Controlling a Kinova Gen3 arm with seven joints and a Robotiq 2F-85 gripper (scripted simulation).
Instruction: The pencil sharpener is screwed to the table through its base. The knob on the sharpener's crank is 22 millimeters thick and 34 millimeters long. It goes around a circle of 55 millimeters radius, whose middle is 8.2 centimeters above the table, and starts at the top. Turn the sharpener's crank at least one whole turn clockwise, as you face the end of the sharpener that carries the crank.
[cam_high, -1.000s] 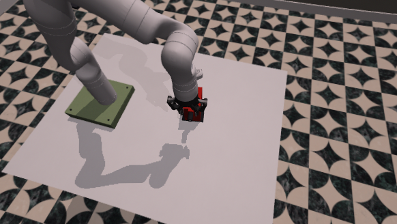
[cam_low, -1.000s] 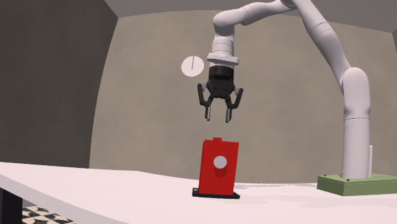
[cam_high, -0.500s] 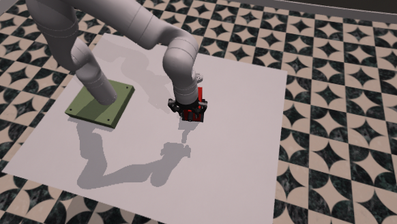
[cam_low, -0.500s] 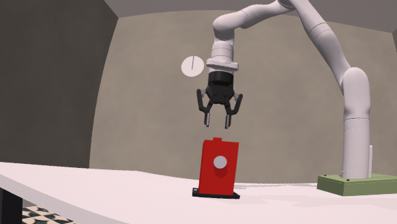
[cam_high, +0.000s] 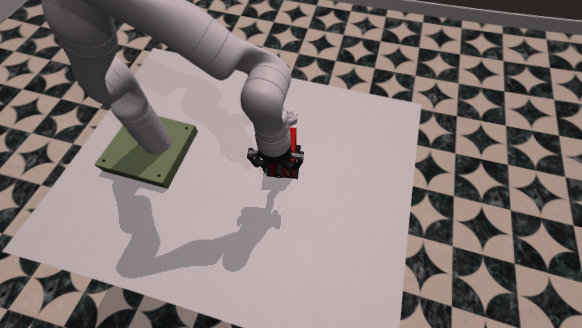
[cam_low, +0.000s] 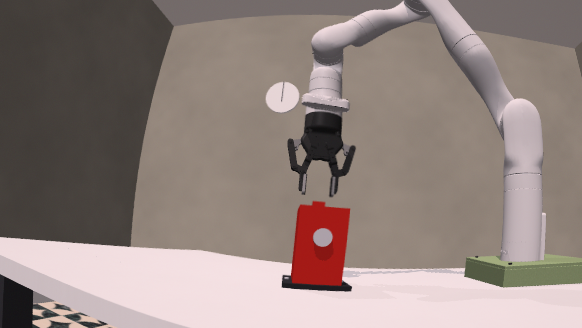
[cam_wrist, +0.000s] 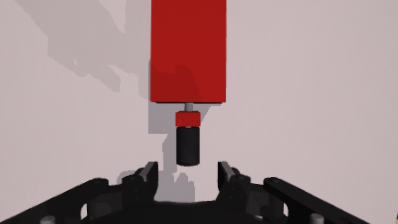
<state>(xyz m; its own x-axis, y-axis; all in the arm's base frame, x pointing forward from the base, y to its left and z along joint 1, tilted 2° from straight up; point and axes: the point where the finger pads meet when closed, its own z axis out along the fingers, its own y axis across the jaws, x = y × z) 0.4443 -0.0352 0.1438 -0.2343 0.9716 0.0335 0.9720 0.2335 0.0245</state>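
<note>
Right now my hand is 5 cm above the black crank knob and 2 cm to the right of it.
</note>
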